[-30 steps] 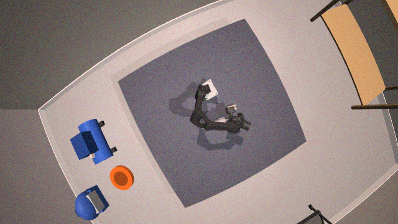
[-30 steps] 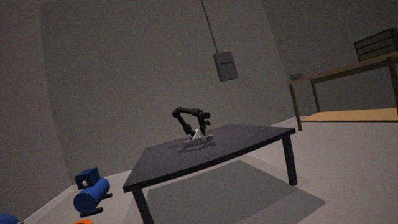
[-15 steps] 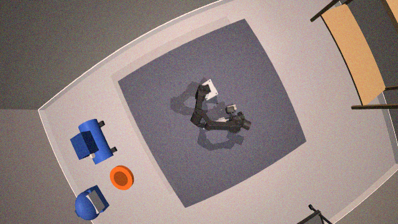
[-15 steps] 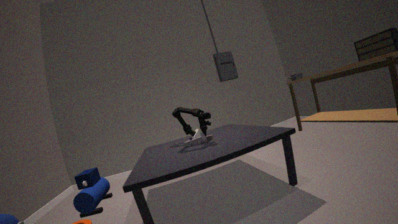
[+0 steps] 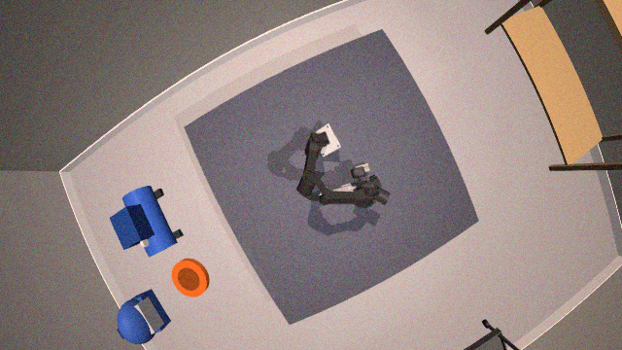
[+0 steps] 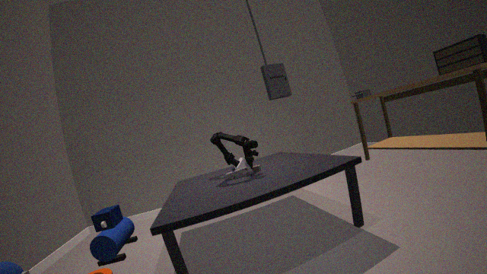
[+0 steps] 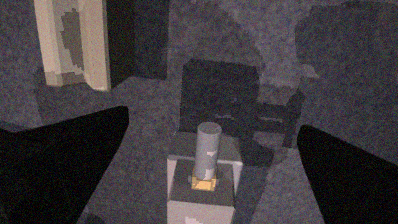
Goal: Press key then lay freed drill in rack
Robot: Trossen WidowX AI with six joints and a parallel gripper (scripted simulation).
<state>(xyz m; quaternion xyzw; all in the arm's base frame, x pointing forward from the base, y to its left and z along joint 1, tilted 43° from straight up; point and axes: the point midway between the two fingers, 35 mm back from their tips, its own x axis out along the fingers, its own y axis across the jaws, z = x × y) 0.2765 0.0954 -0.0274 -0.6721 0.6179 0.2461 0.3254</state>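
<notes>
The drill lies 60 mm to the right of my gripper tip and 10 mm behind it. Round my gripper tip: rack (70 mm behind, 50 mm to the left, 30 mm below).
</notes>
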